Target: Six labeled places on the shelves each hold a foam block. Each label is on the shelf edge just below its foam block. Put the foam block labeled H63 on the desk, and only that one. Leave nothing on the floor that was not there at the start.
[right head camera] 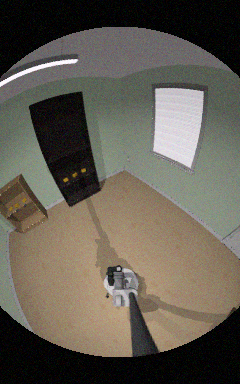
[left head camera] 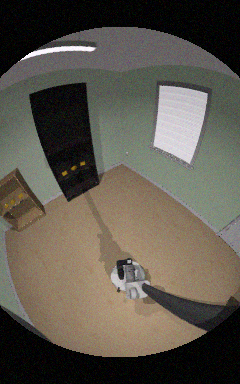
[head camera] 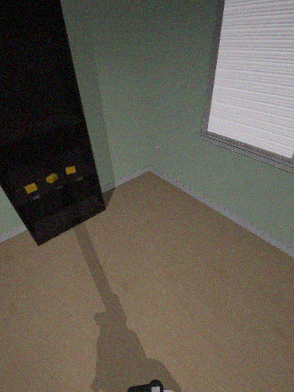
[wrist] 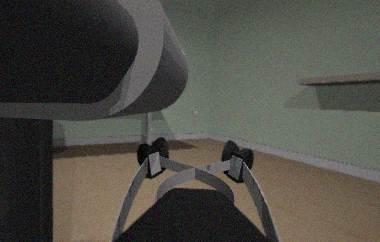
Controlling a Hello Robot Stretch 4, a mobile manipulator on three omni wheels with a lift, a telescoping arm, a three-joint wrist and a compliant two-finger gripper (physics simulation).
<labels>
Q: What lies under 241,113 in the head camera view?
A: A window with white blinds.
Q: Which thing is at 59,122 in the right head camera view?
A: A black shelf unit.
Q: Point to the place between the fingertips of the gripper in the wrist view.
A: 195,152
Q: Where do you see a black shelf unit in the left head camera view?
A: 60,113
</labels>
